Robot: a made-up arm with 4 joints.
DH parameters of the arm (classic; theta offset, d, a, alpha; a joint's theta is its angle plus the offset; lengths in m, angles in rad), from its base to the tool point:
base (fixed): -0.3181 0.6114 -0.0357 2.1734
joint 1: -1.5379 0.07 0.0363 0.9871
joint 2: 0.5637 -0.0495 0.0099 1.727
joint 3: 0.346 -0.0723 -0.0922 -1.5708
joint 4: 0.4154 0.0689 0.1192 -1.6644
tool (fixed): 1.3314 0.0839 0 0
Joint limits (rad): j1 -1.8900..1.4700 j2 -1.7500..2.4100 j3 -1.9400..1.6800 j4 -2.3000..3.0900
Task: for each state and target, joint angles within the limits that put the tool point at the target. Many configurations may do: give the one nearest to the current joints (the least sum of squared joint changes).
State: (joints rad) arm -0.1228 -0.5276 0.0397 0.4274
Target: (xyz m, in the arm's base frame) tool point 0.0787 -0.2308 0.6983
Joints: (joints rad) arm 0.0788 -0.2271 0.6826 1.2310
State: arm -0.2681 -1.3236 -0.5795 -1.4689
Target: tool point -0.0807 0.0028 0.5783
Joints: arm -0.5372 -1.4266 -0.3809 -1.7296
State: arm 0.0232 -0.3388 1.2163 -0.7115
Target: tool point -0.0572 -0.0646 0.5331
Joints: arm 0.3647 -0.7345 0.7573 -1.2654
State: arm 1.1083 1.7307 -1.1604 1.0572
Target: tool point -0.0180 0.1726 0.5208
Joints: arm 1.4057 1.9266 -0.4715 0.6688
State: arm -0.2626 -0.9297 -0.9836 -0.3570
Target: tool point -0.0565 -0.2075 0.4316
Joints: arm -0.1296 -0.6222 -0.8632 0.4352
